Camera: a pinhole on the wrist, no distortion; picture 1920 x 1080 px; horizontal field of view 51.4 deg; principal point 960.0 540.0 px. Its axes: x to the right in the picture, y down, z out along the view. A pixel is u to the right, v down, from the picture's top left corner.
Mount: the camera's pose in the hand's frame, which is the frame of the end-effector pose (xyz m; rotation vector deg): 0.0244 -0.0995 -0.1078 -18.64 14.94 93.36
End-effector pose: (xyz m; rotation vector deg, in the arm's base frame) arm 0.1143 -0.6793 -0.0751 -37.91 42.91 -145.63
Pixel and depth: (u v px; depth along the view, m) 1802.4 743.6 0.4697
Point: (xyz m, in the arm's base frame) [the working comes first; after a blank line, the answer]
In the camera's frame: 0.1984 0.0479 0.4697

0.3645 -0.9417 -0.0506
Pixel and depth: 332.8 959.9 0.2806
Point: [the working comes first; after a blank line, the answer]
In the camera's frame: -0.0882 0.0591 0.2806

0.2281 -0.6636 0.0979
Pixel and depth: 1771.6 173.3 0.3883
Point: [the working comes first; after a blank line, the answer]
In the camera's frame: 0.1580 -0.0714 0.3883

0.2178 -0.9379 -0.0199
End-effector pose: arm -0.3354 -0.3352 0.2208 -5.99 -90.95 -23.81
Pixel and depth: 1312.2 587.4 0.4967
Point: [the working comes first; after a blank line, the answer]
In the camera's frame: 0.0877 0.0118 0.4967

-0.5887 -0.0786 0.2310
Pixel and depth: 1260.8 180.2 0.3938
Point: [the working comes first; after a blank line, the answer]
In the camera's frame: 0.0594 -0.0710 0.3938

-0.5338 -0.1747 0.3085
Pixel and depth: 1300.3 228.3 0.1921
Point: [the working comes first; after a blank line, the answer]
In the camera's frame: 0.0328 -0.0300 0.1921

-0.3943 -0.3211 0.2618
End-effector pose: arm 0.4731 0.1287 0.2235 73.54 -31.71 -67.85
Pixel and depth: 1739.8 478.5 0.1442
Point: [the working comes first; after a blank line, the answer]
In the camera's frame: 0.0564 -0.0044 0.1442

0.4757 0.1100 0.2251
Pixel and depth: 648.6 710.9 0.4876
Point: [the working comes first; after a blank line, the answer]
In the camera's frame: -0.0761 0.0418 0.4876

0.1384 0.0018 0.3352
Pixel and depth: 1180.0 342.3 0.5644
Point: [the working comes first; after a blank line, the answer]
In the camera's frame: 0.0622 -0.0559 0.5644

0.2067 -0.1065 0.4700
